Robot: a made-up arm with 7 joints.
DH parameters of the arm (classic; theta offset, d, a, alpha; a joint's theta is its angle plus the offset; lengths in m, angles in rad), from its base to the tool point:
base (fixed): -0.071 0 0 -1.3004
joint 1: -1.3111 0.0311 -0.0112 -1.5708
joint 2: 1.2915 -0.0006 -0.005 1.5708
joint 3: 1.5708 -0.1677 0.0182 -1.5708
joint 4: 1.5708 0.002 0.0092 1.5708
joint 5: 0 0.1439 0.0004 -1.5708
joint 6: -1.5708 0 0.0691 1.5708
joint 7: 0 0.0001 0 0
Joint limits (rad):
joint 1: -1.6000..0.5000
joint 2: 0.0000..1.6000
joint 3: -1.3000..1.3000
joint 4: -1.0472..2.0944
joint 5: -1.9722..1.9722
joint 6: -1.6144..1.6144
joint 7: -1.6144..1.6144
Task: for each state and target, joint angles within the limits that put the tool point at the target. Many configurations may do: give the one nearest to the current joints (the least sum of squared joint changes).
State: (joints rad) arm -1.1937 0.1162 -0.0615 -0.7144 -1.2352 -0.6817 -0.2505
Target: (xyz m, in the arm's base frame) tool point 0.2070 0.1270 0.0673
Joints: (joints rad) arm -0.9967 0.2446 0.4008 -0.3650 -1.3448 -0.7490 -0.2505
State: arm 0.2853 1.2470 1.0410 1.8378 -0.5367 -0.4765 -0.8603
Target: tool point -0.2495 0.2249 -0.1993
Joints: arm 0.4630 0.6791 1.0728 1.9374 -0.5384 -0.3339 -0.8603
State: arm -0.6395 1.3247 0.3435 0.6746 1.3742 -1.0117 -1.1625
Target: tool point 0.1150 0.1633 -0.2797
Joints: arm -0.1542 0.6822 -0.0367 0.7937 1.4351 -1.1423 -1.1625
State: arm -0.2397 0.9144 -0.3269 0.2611 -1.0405 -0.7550 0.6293
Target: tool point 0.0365 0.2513 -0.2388
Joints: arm 0.3686 0.9574 -0.3653 0.5799 -1.0976 -0.7526 0.6293
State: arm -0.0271 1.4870 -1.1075 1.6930 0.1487 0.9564 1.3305
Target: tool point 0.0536 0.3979 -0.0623
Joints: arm -0.3334 1.4086 -1.1039 1.3756 0.2161 0.6335 1.3305
